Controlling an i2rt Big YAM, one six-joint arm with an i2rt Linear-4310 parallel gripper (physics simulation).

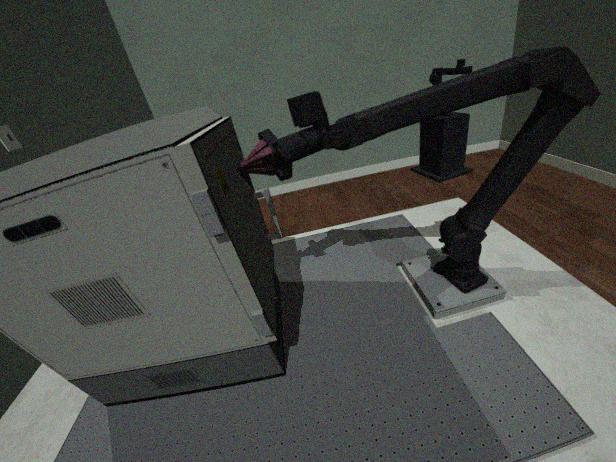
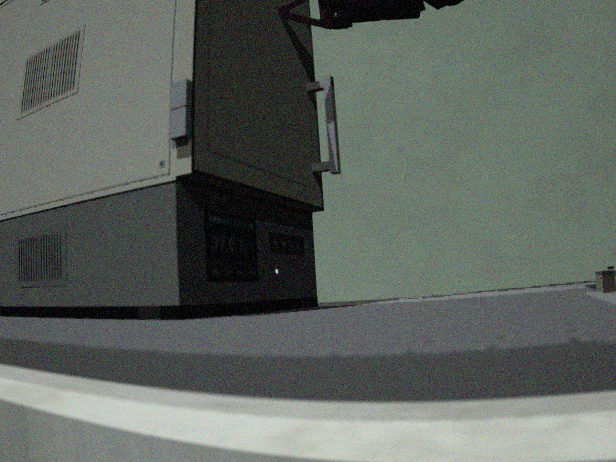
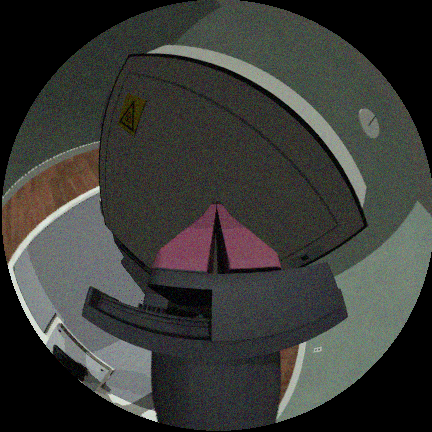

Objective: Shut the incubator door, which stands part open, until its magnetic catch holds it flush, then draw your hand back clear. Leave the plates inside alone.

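Frame: origin at the arm's base, x left, y back, z up, level; centimetres.
Seen in the pictures: gripper, fingertip midpoint: [image 1: 237, 170] [image 2: 278, 12] [image 3: 215, 206]; arm's base at its link origin: [image 1: 459, 274].
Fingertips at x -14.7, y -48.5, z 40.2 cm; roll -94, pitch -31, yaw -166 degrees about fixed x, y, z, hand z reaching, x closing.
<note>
Offsets run from my fingertips to a thing's top centre. "spot": to the spot under its first point. Level surfaces: height alone.
The incubator {dx +0.9, dy -24.9, dz +13.2 cm} [image 1: 130, 250] [image 2: 100, 150] is a pale cabinet on a grey base. Its door [image 1: 240, 215] [image 2: 250, 100] [image 3: 200, 140], dark in shadow, lies against the front, with no clear gap showing along the hinge side or the top. Whether the catch holds it cannot be seen. The door handle {spot: dx -7.3, dy +4.9, dz -15.0 cm} [image 1: 273, 212] [image 2: 332, 125] stands out near the free edge. My gripper [image 1: 242, 166] [image 2: 281, 11] [image 3: 215, 206] is shut and empty, its pink fingertips at or very near the upper door face, towards the handle side. The plates are hidden behind the door.
The arm's base plate [image 1: 450, 295] is bolted down on the right of the perforated mat {dz -41.8 cm} [image 1: 360, 380]. A dark pedestal [image 1: 444, 145] stands on the wooden floor behind the table. A display {spot: dx +10.2, dy -3.4, dz -34.4 cm} [image 2: 232, 247] sits on the incubator's base below the door.
</note>
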